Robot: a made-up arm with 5 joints.
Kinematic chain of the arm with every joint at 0, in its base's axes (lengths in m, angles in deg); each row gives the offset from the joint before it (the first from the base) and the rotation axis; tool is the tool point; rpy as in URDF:
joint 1: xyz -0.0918 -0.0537 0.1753 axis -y
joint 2: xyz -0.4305 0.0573 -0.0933 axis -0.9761 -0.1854 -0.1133
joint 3: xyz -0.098 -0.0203 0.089 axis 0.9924 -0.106 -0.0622
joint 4: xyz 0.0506 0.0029 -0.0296 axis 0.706 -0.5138 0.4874
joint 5: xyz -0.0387 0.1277 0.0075 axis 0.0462 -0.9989 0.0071
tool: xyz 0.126 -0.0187 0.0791 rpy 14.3 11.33 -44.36
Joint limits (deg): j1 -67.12..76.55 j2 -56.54..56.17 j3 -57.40..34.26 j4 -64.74..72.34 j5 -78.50..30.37
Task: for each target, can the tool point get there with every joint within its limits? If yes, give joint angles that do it. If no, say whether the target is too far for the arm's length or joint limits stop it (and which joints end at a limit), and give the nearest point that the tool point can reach.
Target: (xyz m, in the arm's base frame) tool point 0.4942 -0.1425 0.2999
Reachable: no: joint limits stop it (at a limit: joint 1, joint 3, joint 5) | nearest point -0.1366 -0.0564 0.5405 | short by 0.681 m
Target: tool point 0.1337 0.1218 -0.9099
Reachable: no: too far | nearest point 0.0079 -0.0004 -0.3542 | short by 0.583 m
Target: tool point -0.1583 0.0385 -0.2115
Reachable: yes | joints 61.93 -37.35 -38.29 -17.74 -36.39
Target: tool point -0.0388 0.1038 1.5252
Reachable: no: too far | nearest point -0.2348 0.0411 0.7613 | short by 0.791 m
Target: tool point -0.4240 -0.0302 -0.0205
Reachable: yes | joints 8.77 -14.11 -39.84 -45.27 -26.43
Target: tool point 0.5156 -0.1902 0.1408
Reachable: no: joint limits stop it (at a limit: joint 1, joint 2, joint 3, joint 4) | nearest point 0.0279 -0.0584 -0.2396 | short by 0.632 m
